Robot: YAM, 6 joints.
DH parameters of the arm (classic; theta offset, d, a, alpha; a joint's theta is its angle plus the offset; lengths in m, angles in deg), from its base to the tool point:
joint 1: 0 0.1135 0.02 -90
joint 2: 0 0 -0.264 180
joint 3: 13.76 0 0.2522 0
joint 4: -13.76 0 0.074 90
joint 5: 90 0 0 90
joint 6: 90 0.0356 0 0
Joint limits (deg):
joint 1: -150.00..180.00
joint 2: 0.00..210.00
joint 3: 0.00..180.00
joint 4: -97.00..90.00
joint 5: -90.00..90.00
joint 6: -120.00..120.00
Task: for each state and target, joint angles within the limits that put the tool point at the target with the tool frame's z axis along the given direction. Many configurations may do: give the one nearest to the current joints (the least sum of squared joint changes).
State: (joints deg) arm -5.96 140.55 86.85 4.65 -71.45 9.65
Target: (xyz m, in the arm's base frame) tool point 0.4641 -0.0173 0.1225 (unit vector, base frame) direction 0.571 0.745 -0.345
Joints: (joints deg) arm -5.64 127.28 78.02 14.39 -52.89 9.65
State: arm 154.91 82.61 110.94 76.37 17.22 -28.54
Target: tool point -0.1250 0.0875 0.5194 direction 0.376 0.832 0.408
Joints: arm 157.30 66.35 70.06 89.92 65.87 -28.54
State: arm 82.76 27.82 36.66 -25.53 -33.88 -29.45
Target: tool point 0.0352 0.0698 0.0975 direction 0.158 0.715 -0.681
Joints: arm 56.30 0.08 0.12 -44.98 -15.38 -29.45
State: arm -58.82 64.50 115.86 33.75 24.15 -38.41
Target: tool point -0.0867 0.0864 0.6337 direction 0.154 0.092 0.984
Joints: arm -42.04 38.88 101.96 23.85 -9.87 -38.41
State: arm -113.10 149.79 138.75 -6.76 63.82 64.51
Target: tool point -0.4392 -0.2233 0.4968 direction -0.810 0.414 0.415
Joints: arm -149.88 133.21 150.07 23.24 49.88 64.51
